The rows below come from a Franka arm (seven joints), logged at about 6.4 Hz.
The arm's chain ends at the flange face. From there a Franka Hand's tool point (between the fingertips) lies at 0.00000 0.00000 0.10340 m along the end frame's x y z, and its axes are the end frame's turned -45 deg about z.
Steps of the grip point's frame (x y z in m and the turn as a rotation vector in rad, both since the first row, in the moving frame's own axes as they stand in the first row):
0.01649 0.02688 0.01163 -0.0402 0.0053 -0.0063
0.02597 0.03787 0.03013 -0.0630 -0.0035 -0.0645
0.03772 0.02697 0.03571 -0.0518 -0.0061 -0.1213
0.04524 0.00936 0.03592 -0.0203 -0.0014 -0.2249
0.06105 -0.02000 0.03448 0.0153 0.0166 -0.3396
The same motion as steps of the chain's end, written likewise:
0.02733 0.00481 0.01171 -0.0247 0.0322 -0.0063
0.04064 0.00370 0.03034 -0.0470 0.0421 -0.0645
0.04215 -0.01162 0.03585 -0.0409 0.0323 -0.1213
0.03706 -0.02679 0.03594 -0.0153 0.0134 -0.2249
0.02933 -0.05501 0.03451 0.0226 0.0009 -0.3396

